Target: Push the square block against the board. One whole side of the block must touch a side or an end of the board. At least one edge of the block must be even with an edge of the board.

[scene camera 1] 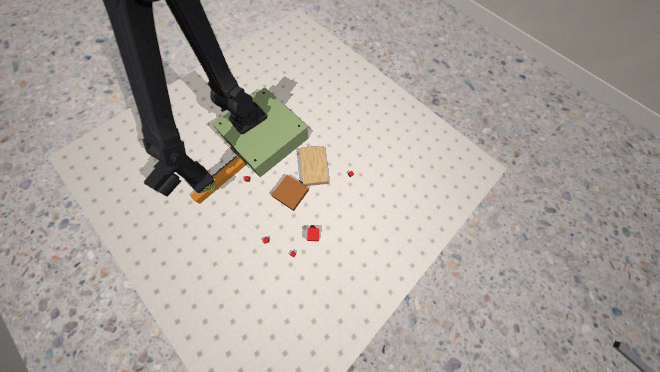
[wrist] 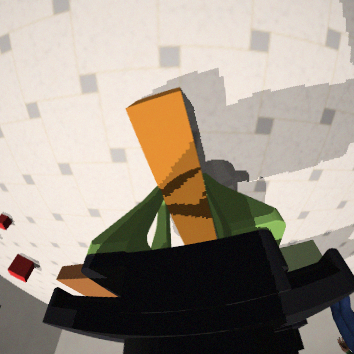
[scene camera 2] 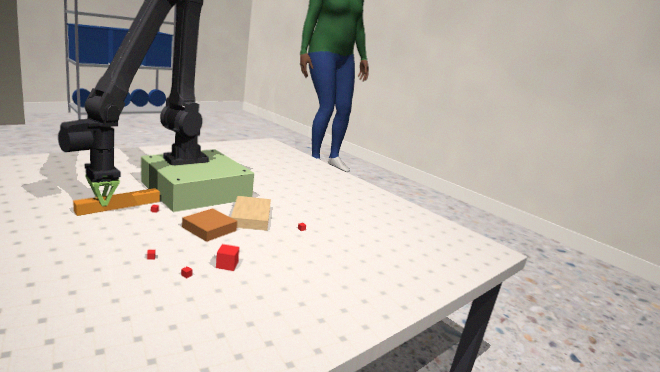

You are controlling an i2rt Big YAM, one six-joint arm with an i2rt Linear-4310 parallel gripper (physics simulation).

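Pixels of known places: gripper, fingertip midpoint: (scene camera 1: 210,187) (wrist: 183,183) (scene camera 2: 102,203); arm's base at its link origin: (scene camera 1: 248,119) (scene camera 2: 186,159).
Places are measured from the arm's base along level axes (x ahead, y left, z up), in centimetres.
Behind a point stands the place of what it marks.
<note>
The brown square block (scene camera 1: 290,192) @[x 31.7, y -5.9, z -5.7 cm] (scene camera 2: 209,223) @[x 33.6, y -6.9, z -5.7 cm] (wrist: 90,283) @[x 28.9, y -9.3, z -5.7 cm] lies flat, turned at an angle to the pale wooden board (scene camera 1: 313,165) @[x 28.9, y 7.7, z -5.7 cm] (scene camera 2: 252,212) @[x 31.5, y 6.6, z -5.7 cm]. Its side near the board is not flush with it; a corner of the board comes close to that side, and I cannot tell whether they touch. My gripper (scene camera 1: 207,187) @[x 10.2, y -26.8, z -7.0 cm] (scene camera 2: 104,201) @[x 10.2, y -26.8, z -7.0 cm] (wrist: 183,183) @[x 10.2, y -26.8, z -7.0 cm] is shut on an orange bar (scene camera 1: 226,175) @[x 10.9, y -19.7, z -5.6 cm] (scene camera 2: 135,199) @[x 10.9, y -18.5, z -6.6 cm] (wrist: 160,135) @[x 10.8, y -31.6, z -5.5 cm], away to the left of the block. The bar is level, at or near table height; the fingers and palm hide part of it in the wrist view.
The green robot base (scene camera 1: 272,132) @[x 10.6, y 3.3, z 0.0 cm] (scene camera 2: 215,189) @[x 17.7, y 2.0, z -3.6 cm] (wrist: 304,254) @[x -4.8, y -11.6, z -6.6 cm] stands behind the block and board, close to the bar's far end. A larger red cube (scene camera 1: 313,234) @[x 49.1, y -9.4, z -4.6 cm] (scene camera 2: 227,257) @[x 50.8, y -10.5, z -5.5 cm] (wrist: 21,267) @[x 47.3, y -10.5, z -6.3 cm] and several tiny red cubes lie around the block. A person stands beyond the table.
</note>
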